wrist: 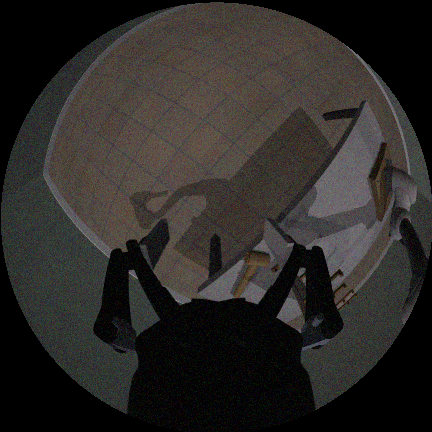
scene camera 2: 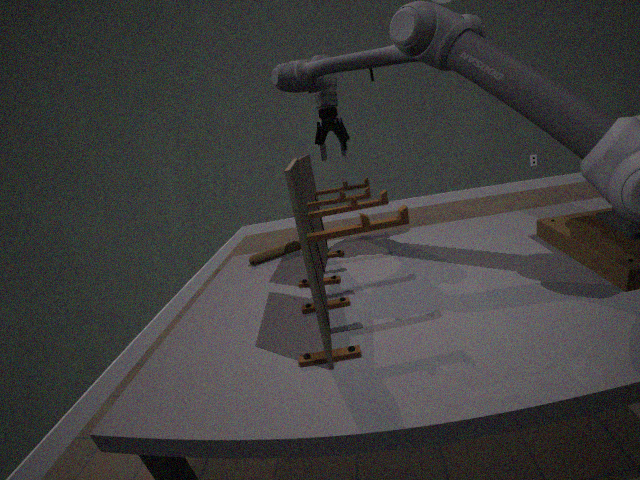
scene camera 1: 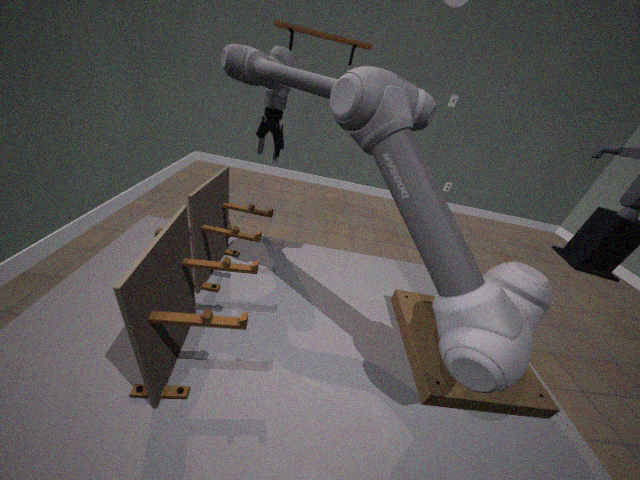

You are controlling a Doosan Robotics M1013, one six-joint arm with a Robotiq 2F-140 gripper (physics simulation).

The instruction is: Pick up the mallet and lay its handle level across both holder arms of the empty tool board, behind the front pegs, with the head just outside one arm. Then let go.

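Where they show: gripper, fingertip midpoint: (wrist: 215, 228) (scene camera 2: 333, 160) (scene camera 1: 266, 158); arm's base, origin of the base link: (wrist: 388, 176).
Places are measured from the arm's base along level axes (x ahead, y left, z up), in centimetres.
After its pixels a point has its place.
Note:
The wooden mallet (scene camera 2: 271, 253) @(z -2.1, x 108.1, y -8.8 cm) (wrist: 257, 258) @(z -0.1, x 95.1, y -22.2 cm) lies on the table behind the tool boards; in scene camera 1 a small part of it (scene camera 1: 158, 232) @(z -1.9, x 113.5, y -5.1 cm) shows past a board's edge. Two upright boards stand in a row, the near board (scene camera 1: 160, 279) @(z 21.5, x 77.2, y 33.6 cm) (scene camera 2: 305, 206) @(z 20.2, x 79.2, y 27.3 cm) and the far board (scene camera 1: 209, 227) @(z 16.7, x 84.1, y 7.8 cm). Each has two wooden holder arms with a middle peg and an upturned tip, such as the near arm (scene camera 1: 199, 319) @(z 18.0, x 67.9, y 36.3 cm) (scene camera 2: 382, 223) @(z 17.9, x 64.0, y 35.8 cm). No tool shows on any arm. My gripper (scene camera 1: 268, 153) @(z 21.3, x 91.7, y -49.4 cm) (scene camera 2: 334, 153) @(z 21.3, x 91.7, y -49.4 cm) (wrist: 215, 228) @(z 21.3, x 91.7, y -49.4 cm) is open and empty, pointing down, high above the table and apart from the mallet.
The boards' feet are fixed to the white table (scene camera 1: 330, 444) @(z -4.8, x 38.3, y 38.5 cm) (scene camera 2: 206, 403) @(z -4.8, x 94.0, y 53.8 cm). The arm's wooden base plate (scene camera 1: 413, 335) @(z 0.2, x 20.1, y 7.2 cm) (scene camera 2: 578, 253) @(z -2.7, x 20.9, y 8.1 cm) stands on the right. A wooden wall rail (scene camera 1: 323, 35) hangs behind the arm. A black stand (scene camera 1: 594, 240) shows at the right.

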